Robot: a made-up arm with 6 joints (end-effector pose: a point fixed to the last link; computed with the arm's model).
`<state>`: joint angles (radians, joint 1 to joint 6).
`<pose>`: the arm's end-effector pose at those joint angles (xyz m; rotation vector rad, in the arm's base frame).
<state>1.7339 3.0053 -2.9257 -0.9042 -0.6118 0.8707</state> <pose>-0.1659 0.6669 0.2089 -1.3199 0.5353 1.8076</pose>
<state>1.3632 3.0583 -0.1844 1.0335 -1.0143 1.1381</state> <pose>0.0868 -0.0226 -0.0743 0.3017 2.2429 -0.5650</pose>
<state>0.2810 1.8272 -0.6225 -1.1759 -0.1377 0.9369</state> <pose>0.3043 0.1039 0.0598 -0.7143 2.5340 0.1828</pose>
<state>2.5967 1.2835 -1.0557 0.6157 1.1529 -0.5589</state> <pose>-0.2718 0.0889 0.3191 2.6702 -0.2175 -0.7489</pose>
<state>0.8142 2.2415 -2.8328 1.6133 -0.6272 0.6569</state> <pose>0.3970 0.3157 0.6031 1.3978 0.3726 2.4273</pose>
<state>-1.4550 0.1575 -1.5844 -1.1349 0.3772 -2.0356</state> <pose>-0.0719 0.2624 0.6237 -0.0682 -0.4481 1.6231</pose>
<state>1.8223 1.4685 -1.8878 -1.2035 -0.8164 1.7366</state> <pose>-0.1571 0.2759 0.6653 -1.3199 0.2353 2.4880</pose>
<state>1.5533 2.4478 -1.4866 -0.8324 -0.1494 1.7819</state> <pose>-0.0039 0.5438 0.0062 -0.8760 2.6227 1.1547</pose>
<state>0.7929 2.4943 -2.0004 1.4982 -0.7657 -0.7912</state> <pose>0.4936 0.3801 0.1636 0.3985 1.7792 0.3133</pose>
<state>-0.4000 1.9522 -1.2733 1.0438 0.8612 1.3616</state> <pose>0.4363 -0.0969 0.1741 -2.4861 -0.9195 -1.0855</pose>
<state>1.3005 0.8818 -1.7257 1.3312 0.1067 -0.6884</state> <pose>0.0062 0.0704 0.7320 -0.3642 0.7019 1.8919</pose>
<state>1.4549 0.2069 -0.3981 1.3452 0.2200 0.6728</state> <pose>-0.0140 0.1067 0.3674 -0.2518 -1.7337 -2.1266</pose>
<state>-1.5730 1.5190 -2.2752 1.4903 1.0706 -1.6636</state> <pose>0.1070 -0.2426 0.7034 -0.3225 1.2959 -1.1121</pose>
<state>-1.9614 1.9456 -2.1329 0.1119 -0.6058 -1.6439</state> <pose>-0.1950 -0.4531 0.5936 -0.2773 -0.9203 2.5989</pose>
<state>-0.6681 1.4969 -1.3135 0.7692 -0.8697 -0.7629</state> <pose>0.2669 -0.2937 0.4920 0.7537 0.8326 -1.0531</pose>
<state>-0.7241 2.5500 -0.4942 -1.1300 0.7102 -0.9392</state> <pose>0.0363 -0.1289 -0.0779 1.5537 -1.6938 -0.7016</pose>
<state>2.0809 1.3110 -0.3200 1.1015 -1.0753 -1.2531</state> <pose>-0.0305 0.2518 0.2080 -1.3583 1.0434 0.3765</pose>
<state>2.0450 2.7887 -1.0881 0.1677 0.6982 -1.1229</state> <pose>-0.1133 0.1919 -0.1765 2.4261 -0.1750 0.3557</pose>
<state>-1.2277 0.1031 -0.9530 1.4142 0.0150 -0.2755</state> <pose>-0.0209 0.0643 0.5523 0.5836 0.2537 -0.0813</pose>
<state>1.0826 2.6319 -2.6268 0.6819 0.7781 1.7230</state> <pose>0.2587 0.6030 0.2351 -1.0363 -2.1150 -1.2192</pose>
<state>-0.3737 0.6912 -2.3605 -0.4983 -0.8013 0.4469</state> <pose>-0.3306 0.1749 0.7034 -0.5279 -0.8206 -0.4271</pose>
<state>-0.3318 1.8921 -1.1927 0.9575 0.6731 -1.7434</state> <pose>0.4306 -0.0820 0.1696 -0.8525 2.2590 0.1598</pose>
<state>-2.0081 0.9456 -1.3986 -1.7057 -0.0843 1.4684</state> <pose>-0.0747 -0.1838 0.6312 0.9183 0.8699 -1.9587</pose>
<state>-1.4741 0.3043 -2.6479 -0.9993 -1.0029 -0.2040</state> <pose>0.0297 0.5958 0.4328 1.3942 1.7116 2.2194</pose>
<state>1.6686 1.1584 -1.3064 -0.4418 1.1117 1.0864</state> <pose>0.0208 0.2706 0.4312 -0.7699 2.3407 0.7623</pose>
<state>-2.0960 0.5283 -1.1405 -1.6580 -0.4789 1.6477</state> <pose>0.0213 -0.0755 0.5912 0.6297 0.9622 -1.6998</pose>
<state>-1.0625 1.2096 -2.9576 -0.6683 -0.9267 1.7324</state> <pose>-0.0732 0.2563 0.7491 -1.1422 0.0288 -0.0757</pose>
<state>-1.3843 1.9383 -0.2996 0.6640 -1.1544 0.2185</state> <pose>-0.0191 -0.2723 0.0645 1.9689 0.9114 -1.1304</pose>
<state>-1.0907 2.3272 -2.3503 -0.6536 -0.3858 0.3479</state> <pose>0.3128 -0.5400 0.4299 0.2838 1.1937 -1.0648</pose>
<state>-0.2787 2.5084 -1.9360 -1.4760 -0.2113 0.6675</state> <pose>0.6174 -0.1501 0.1143 -0.6643 1.9466 -0.4685</pose>
